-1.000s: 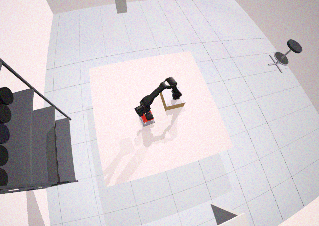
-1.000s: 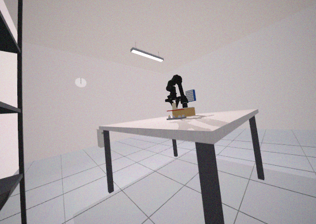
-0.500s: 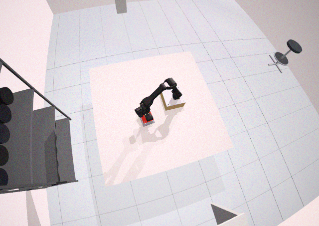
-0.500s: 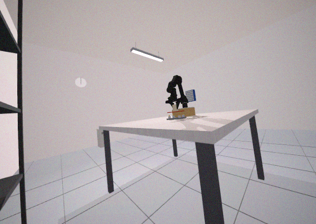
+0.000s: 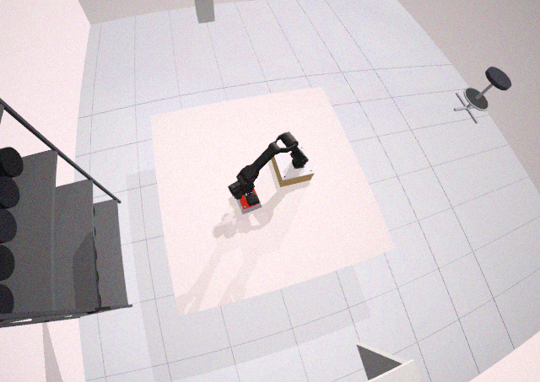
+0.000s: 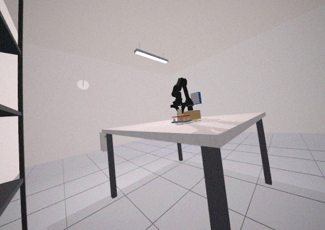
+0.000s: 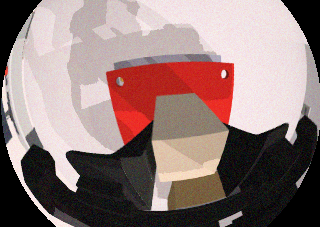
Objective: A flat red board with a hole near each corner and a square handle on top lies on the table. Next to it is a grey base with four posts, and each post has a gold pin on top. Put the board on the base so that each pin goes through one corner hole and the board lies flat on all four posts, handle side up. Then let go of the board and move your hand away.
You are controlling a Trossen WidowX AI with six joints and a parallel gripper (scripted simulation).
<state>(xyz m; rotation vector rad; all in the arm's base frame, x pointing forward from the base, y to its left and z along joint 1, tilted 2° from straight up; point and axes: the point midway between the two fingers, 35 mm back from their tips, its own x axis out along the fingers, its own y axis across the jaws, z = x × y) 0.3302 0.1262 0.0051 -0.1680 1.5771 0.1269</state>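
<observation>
My gripper tip is now 7 cm above the grey base. Also, from my gripper tip: red board (right at my gripper tip).
</observation>
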